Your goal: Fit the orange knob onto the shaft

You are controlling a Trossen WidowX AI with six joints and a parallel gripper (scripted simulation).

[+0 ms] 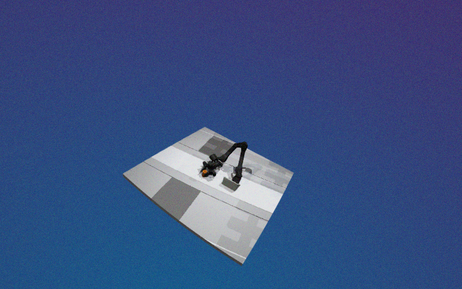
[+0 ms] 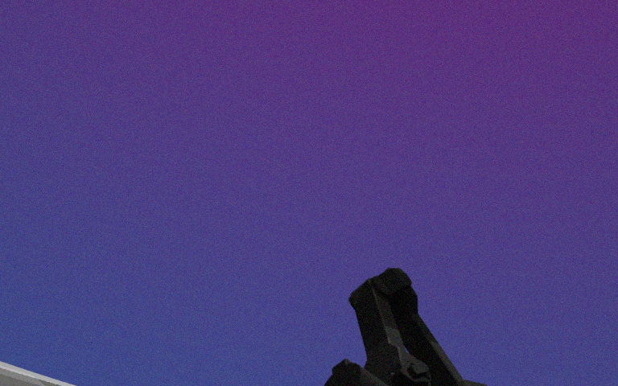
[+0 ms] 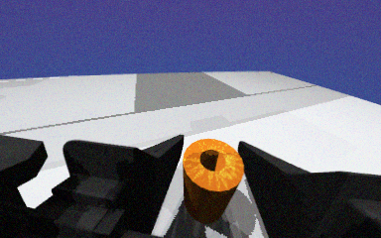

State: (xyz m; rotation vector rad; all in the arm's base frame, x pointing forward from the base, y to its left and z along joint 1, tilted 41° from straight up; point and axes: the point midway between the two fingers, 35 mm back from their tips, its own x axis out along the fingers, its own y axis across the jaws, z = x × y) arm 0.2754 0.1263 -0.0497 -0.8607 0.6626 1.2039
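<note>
Right now the orange knob is 3 cm to the right of my gripper tip, 2 cm below it and 1 cm behind it. Round my gripper tip: dark round pedestal (20 cm to the right, 4 cm ahead, 2 cm below).
</note>
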